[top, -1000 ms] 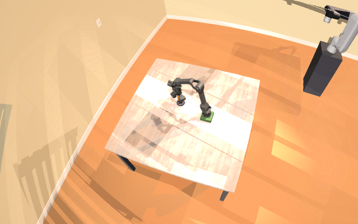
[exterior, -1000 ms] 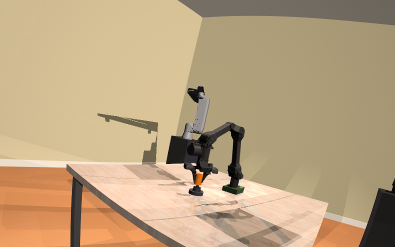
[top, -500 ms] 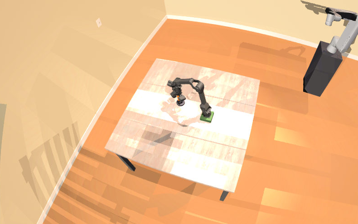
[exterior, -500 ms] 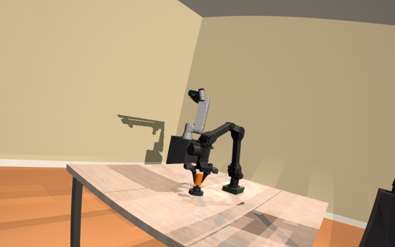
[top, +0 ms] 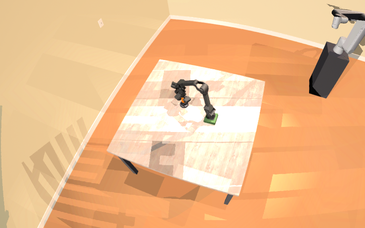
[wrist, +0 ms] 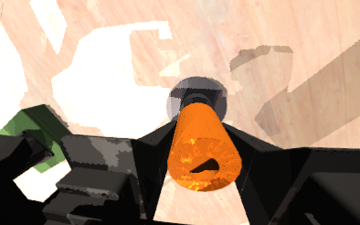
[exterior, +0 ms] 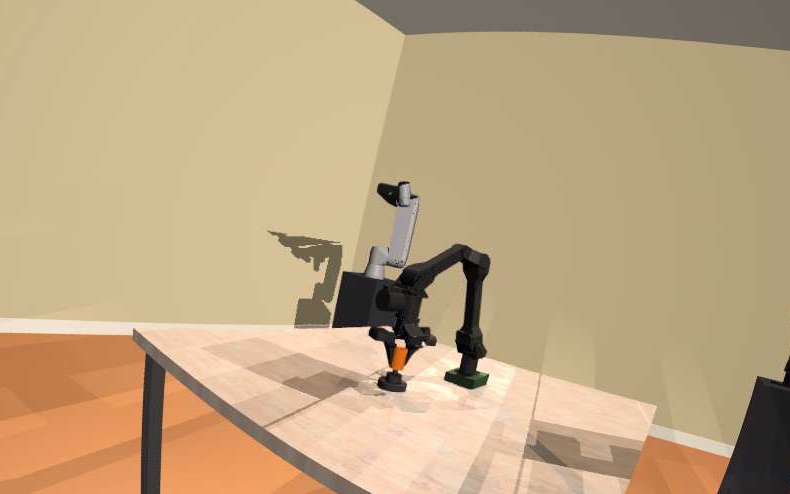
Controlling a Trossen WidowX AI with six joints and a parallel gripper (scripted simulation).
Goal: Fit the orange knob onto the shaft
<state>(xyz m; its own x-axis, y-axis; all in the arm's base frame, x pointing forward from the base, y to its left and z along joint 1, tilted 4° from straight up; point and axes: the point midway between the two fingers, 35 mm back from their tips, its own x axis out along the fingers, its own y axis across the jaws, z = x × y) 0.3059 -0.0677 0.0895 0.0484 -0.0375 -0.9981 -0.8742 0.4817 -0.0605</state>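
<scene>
The orange knob is 20 mm above my gripper tip. The rest, counted from my gripper tip: pedestal (40 mm below).
</scene>
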